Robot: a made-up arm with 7 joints. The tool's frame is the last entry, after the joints.
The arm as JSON. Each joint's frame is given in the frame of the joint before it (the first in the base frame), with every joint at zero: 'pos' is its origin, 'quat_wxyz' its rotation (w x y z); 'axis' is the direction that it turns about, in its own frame. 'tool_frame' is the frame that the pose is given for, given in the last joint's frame.
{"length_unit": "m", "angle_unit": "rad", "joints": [
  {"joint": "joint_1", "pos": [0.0, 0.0, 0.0], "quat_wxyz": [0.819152, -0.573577, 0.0, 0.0], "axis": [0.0, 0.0, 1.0]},
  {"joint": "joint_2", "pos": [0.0, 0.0, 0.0], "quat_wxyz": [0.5, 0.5, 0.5, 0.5], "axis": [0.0, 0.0, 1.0]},
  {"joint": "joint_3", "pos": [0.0, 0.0, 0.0], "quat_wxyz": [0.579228, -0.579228, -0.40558, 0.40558], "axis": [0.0, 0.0, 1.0]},
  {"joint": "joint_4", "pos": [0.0, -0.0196, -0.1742], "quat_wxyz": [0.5, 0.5, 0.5, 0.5], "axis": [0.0, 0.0, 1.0]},
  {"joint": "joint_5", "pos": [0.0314, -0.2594, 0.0], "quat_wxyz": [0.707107, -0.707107, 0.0, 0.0], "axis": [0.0, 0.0, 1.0]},
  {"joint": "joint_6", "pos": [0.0, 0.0, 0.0], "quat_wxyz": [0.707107, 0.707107, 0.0, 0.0], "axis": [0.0, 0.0, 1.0]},
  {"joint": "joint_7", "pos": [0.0, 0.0, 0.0], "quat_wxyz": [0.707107, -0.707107, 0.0, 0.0], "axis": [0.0, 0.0, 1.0]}
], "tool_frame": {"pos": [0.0, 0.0, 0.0], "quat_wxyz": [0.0, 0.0, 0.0, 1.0]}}
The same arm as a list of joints. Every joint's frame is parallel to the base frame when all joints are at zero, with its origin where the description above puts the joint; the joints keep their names.
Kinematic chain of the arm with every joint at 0, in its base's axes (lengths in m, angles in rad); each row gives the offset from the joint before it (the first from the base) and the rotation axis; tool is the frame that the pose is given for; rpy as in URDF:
joint_1: xyz 0 0 0 axis 0 0.9397 0.342
joint_2: xyz 0 0 0 axis +x
joint_3: xyz 0 0 0 axis +z
joint_4: xyz 0.0196 0 -0.1742 axis +y
joint_5: xyz -0.0314 0 -0.2594 axis +z
joint_6: xyz 0 0 0 axis +y
joint_7: xyz 0 0 0 axis +z
tool: xyz 0 0 0 rpy 0 0 0

